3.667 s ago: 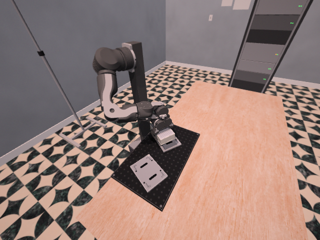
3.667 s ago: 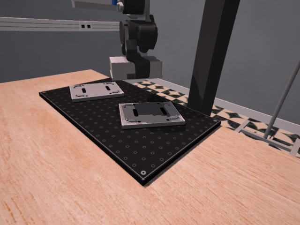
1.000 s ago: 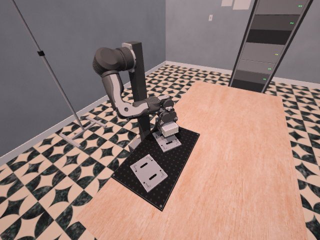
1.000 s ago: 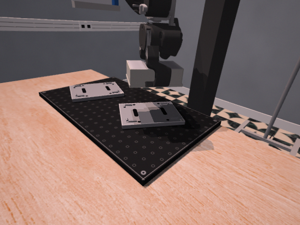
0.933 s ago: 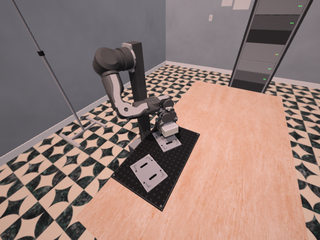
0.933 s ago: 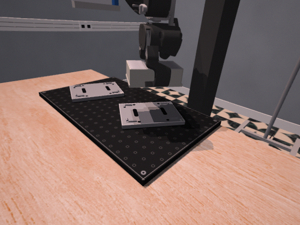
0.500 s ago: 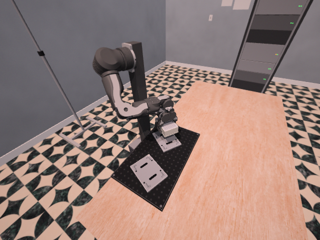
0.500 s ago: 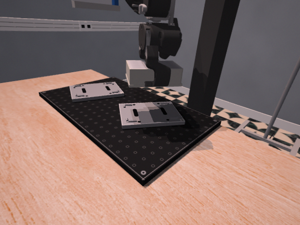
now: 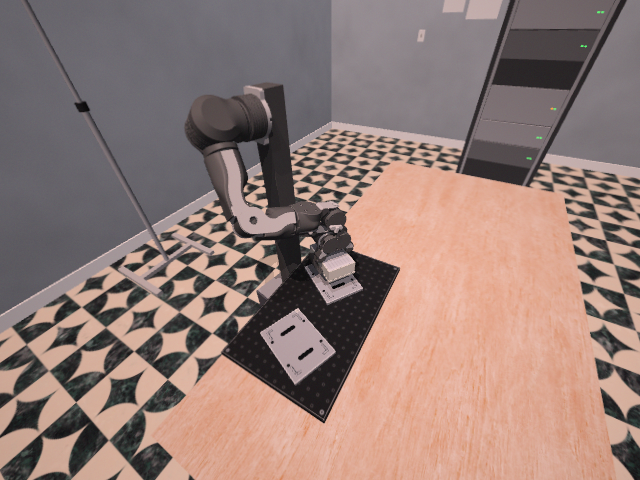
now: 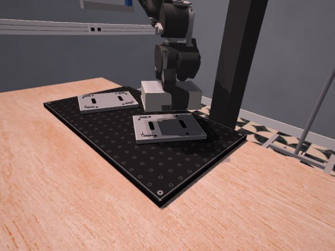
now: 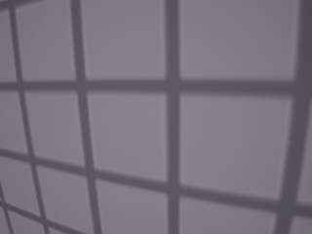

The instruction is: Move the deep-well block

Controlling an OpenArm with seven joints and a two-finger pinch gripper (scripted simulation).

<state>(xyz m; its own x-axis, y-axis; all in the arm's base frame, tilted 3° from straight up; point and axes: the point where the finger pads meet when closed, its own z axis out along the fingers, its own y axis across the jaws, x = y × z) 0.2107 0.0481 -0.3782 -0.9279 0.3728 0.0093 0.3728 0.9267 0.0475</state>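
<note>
Now: hand 70 mm above the plate nest N2. Round my hand: white deep-well block: 10 mm above; A1 mark: 160 mm to the right, 60 mm below, 10 mm ahead; plate nest N1: 220 mm to the right, 70 mm below, 70 mm ahead.
</note>
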